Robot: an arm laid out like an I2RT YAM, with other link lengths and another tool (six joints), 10 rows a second.
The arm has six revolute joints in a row. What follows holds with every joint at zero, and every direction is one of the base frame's. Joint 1 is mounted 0.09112 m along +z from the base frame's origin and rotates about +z. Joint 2 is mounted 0.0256 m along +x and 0.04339 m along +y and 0.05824 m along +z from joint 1 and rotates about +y. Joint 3 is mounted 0.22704 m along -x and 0.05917 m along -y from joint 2 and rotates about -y. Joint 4 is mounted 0.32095 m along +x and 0.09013 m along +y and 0.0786 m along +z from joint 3 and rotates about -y. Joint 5 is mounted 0.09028 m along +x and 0.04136 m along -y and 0.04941 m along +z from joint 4 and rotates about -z. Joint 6 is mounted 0.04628 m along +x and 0.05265 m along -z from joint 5 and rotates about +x. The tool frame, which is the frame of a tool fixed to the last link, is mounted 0.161 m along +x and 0.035 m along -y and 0.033 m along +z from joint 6; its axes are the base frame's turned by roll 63.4, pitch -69.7 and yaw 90 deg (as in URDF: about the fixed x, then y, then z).
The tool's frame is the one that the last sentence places.
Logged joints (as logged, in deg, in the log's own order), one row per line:
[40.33 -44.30 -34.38 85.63 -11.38 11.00]
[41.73 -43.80 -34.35 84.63 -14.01 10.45]
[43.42 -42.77 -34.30 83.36 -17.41 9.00]
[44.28 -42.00 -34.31 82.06 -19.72 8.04]
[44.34 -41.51 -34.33 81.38 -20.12 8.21]
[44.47 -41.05 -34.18 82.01 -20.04 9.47]
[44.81 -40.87 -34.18 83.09 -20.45 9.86]
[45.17 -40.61 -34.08 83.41 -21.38 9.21]
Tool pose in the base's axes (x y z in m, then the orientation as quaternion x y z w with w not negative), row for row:
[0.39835 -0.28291 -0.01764 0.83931 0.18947 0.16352 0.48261]
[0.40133 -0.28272 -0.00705 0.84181 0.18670 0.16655 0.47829]
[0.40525 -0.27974 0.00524 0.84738 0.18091 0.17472 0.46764]
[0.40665 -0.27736 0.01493 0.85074 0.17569 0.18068 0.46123]
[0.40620 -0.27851 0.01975 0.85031 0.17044 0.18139 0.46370]
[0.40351 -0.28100 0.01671 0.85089 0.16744 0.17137 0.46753]
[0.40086 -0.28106 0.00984 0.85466 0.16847 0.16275 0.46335]
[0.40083 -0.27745 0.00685 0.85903 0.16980 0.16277 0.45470]
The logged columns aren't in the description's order. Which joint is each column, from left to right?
Columns, left to right: joint 3, joint 6, joint 1, joint 2, joint 4, joint 5.
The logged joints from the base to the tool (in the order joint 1, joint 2, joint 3, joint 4, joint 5, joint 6), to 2 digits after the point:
[-34.38 85.63 40.33 -11.38 11.00 -44.30]
[-34.35 84.63 41.73 -14.01 10.45 -43.80]
[-34.30 83.36 43.42 -17.41 9.00 -42.77]
[-34.31 82.06 44.28 -19.72 8.04 -42.00]
[-34.33 81.38 44.34 -20.12 8.21 -41.51]
[-34.18 82.01 44.47 -20.04 9.47 -41.05]
[-34.18 83.09 44.81 -20.45 9.86 -40.87]
[-34.08 83.41 45.17 -21.38 9.21 -40.61]

